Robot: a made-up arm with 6 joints. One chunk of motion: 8 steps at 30 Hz.
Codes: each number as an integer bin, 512 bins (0 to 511) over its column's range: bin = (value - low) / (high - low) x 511, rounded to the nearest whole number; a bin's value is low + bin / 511 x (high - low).
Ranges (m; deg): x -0.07..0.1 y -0.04..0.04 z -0.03..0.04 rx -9..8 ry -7..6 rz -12..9
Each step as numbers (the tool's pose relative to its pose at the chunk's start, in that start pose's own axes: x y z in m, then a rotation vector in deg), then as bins.
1 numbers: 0.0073 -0.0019 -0.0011 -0.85 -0.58 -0.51
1 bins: 232 243 211 245 252 280
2 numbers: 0.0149 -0.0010 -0.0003 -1.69 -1.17 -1.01
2 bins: 255 249 217 220 229 267
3 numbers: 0.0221 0.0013 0.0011 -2.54 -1.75 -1.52
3 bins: 277 264 227 194 206 255
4 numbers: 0.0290 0.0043 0.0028 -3.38 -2.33 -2.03
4 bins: 298 283 239 169 184 243
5 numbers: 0.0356 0.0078 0.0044 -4.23 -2.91 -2.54
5 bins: 317 305 251 143 161 230
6 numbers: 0.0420 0.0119 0.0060 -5.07 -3.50 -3.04
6 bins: 337 332 263 118 138 218
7 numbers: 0.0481 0.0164 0.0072 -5.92 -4.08 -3.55
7 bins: 355 360 272 93 115 206
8 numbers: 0.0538 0.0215 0.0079 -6.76 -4.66 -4.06
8 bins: 372 393 277 67 92 193
